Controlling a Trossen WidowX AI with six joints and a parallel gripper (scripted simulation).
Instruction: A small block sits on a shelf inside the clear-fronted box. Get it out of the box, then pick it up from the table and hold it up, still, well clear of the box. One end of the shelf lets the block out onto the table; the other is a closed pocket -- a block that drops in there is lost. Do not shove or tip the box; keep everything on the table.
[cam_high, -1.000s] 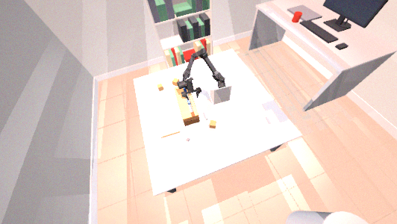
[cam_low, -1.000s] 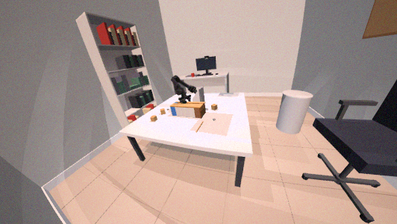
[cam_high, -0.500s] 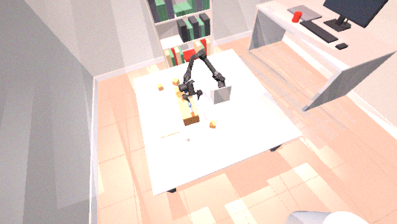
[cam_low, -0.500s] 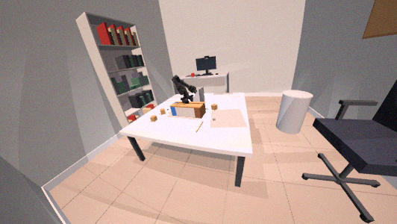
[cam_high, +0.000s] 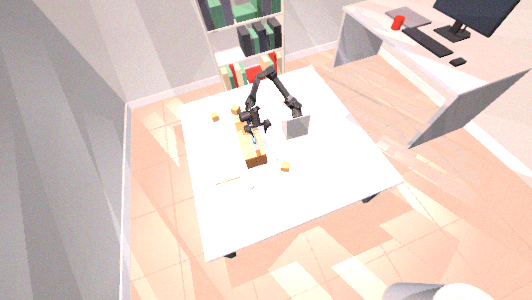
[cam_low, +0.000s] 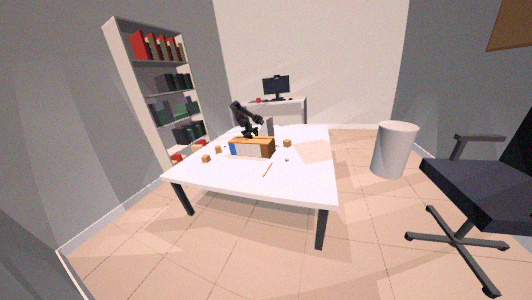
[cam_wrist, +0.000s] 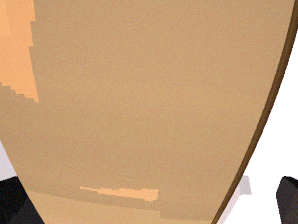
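Now: gripper tip 50 mm short of the small blue block and 30 mm to the right of it. From my gripper tip the other things lie so: clear-fronted box: 30 mm ahead, 20 mm below, 10 mm to the right; thin stick: 290 mm ahead, 230 mm to the left, 80 mm below.
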